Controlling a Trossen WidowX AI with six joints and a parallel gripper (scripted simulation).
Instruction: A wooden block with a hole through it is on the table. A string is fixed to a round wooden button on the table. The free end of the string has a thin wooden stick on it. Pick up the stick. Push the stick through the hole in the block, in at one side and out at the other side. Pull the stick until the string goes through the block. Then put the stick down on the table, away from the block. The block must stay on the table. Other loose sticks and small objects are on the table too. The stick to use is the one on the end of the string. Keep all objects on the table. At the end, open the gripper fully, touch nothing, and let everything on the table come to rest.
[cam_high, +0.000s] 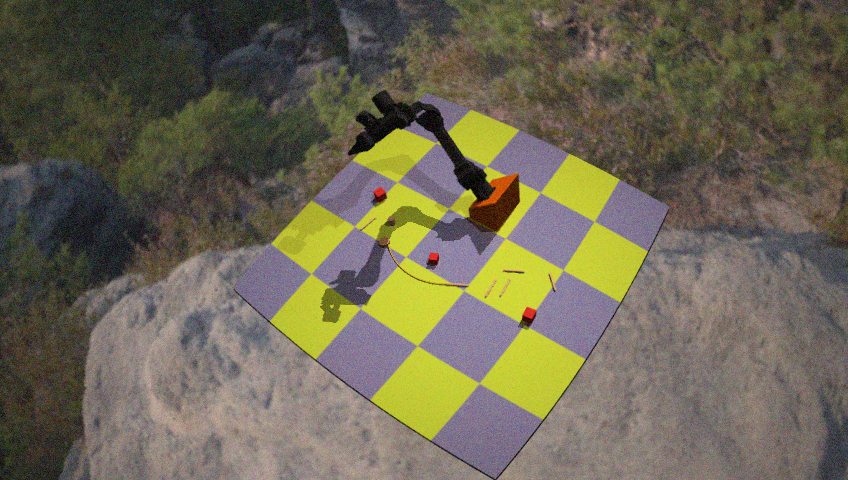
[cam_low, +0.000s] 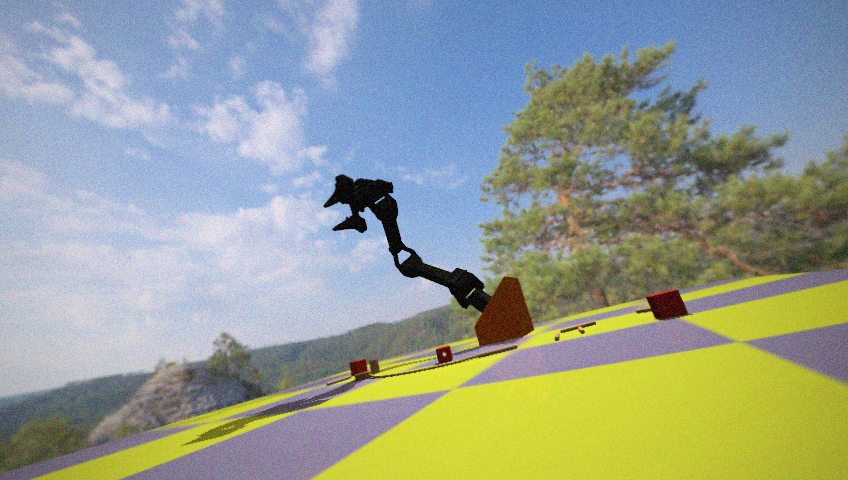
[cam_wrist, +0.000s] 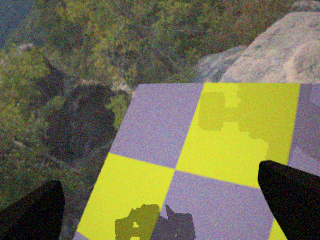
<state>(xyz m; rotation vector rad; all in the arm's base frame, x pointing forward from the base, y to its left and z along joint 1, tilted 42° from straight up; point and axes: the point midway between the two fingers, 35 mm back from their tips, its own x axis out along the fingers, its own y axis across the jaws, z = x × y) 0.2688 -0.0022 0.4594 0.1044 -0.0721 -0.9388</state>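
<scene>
The red block lies 20 mm ahead of my gripper tip, 260 mm to the left of it and 420 mm below it. The rest, counted from my gripper tip: thin wooden stick: 80 mm ahead, 370 mm to the left, 440 mm below; round button: 40 mm ahead, 50 mm to the left, 430 mm below; wooden peg: 50 mm behind, 30 mm to the left, 420 mm below.
</scene>
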